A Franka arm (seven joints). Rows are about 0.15 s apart.
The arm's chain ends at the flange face. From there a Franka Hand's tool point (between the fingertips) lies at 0.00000 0.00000 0.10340 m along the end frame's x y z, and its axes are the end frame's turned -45 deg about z.
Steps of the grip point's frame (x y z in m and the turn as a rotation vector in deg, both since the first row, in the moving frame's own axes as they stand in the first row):
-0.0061, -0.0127, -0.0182, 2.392, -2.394, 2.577
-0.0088, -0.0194, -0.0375, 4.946, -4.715, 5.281
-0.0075, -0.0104, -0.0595, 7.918, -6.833, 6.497
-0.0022, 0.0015, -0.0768, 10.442, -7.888, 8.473
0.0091, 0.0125, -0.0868, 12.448, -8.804, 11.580
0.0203, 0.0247, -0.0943, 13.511, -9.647, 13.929
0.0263, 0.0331, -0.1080, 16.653, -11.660, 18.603
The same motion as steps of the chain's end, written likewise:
-0.0072, -0.0045, -0.0180, -0.001, -3.384, 2.577
-0.0077, -0.0066, -0.0368, 0.163, -6.831, 5.281
0.0059, 0.0004, -0.0578, 0.767, -10.431, 6.497
0.0224, 0.0076, -0.0741, 1.806, -12.961, 8.473
0.0414, 0.0097, -0.0832, 2.577, -15.027, 11.580
0.0601, 0.0115, -0.0900, 2.732, -16.375, 13.929
0.0757, 0.0167, -0.1016, 3.531, -20.020, 18.603

